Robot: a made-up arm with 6 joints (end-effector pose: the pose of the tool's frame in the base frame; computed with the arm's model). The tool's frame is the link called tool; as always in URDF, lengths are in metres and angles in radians.
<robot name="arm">
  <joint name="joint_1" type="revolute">
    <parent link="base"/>
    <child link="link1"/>
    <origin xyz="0.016 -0.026 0.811" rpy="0 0 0"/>
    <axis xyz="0 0 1"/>
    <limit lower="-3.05" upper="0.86"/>
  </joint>
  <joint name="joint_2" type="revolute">
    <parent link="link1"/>
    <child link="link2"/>
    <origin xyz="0.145 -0.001 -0.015" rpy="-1.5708 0 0"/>
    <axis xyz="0 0 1"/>
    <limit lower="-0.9" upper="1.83"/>
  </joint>
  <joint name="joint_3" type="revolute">
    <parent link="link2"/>
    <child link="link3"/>
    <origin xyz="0.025 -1.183 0.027" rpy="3.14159 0 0"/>
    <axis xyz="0 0 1"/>
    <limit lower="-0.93" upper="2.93"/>
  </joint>
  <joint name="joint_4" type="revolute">
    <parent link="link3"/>
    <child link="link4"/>
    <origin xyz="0.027 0.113 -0.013" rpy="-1.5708 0 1.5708"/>
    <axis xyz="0 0 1"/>
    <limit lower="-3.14" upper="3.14"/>
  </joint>
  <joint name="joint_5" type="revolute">
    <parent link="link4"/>
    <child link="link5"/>
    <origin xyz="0.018 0.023 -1.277" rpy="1.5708 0 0"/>
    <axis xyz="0 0 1"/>
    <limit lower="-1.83" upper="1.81"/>
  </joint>
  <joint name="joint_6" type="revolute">
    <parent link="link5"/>
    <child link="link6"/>
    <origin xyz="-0.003 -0.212 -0.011" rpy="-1.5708 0 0"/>
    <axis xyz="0 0 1"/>
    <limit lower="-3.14" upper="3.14"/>
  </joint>
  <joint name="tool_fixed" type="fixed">
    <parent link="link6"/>
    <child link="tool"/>
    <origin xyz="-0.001 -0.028 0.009" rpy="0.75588 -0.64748 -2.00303"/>
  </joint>
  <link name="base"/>
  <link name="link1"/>
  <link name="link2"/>
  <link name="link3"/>
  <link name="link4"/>
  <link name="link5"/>
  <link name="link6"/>
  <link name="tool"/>
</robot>
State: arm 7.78 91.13 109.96 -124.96 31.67 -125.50
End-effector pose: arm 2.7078 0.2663 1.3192 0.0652 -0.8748 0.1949 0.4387
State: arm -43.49 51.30 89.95 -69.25 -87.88 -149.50
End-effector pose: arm 1.6504 -1.2550 2.4048 0.2203 -0.5310 0.7480 0.3317
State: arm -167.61 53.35 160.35 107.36 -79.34 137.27
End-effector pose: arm -0.6038 -0.0113 2.7472 0.6429 -0.5416 0.5404 0.0367
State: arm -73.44 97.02 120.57 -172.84 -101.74 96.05
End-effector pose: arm 0.7184 -2.2953 1.4176 -0.8298 0.5084 -0.0822 0.2148
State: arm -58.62 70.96 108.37 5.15 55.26 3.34
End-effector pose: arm 1.2251 -1.8904 2.2564 -0.2838 0.8488 -0.2200 0.3880
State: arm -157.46 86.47 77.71 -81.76 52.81 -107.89
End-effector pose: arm -2.6029 -0.9884 0.8003 -0.5281 0.2106 -0.5987 0.5642
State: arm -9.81 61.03 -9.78 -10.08 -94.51 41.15
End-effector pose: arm 1.5640 -0.2089 0.0946 -0.1342 0.1592 -0.5463 0.8113
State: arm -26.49 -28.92 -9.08 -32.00 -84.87 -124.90
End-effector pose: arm 0.8314 -0.2302 2.2666 0.2806 -0.2026 0.8457 0.4062
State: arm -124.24 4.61 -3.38 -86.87 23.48 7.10
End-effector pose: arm -1.0220 -1.4464 1.8892 0.1484 0.4060 0.0595 0.8998
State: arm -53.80 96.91 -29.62 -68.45 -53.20 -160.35
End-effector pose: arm 0.5127 -0.3624 -0.5771 0.6590 -0.2970 -0.4654 0.5107
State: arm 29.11 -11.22 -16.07 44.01 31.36 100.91
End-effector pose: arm 1.1707 0.8082 2.0272 0.2927 -0.7079 0.6401 0.0594
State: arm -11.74 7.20 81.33 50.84 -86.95 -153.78
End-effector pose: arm 0.7093 -0.2387 3.2036 -0.2665 -0.1061 0.5336 0.7956
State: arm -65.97 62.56 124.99 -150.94 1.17 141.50
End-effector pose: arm 0.7274 -1.6891 2.7041 -0.2332 0.8797 0.0622 0.4098
